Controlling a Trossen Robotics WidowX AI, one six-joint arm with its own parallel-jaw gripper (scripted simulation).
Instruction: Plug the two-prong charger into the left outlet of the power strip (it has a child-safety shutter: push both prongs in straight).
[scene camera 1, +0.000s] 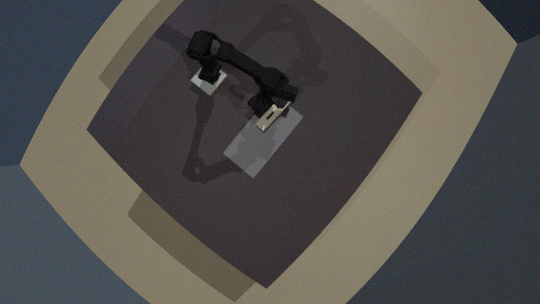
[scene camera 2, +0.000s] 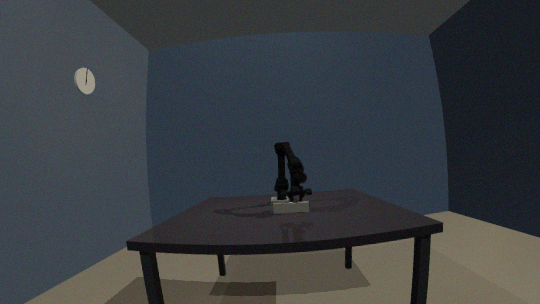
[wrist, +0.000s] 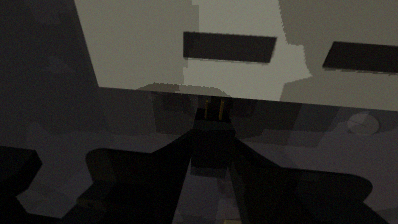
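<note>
There's a two-prong charger here, and I'm holding it in my gripper (wrist: 209, 134).
</note>
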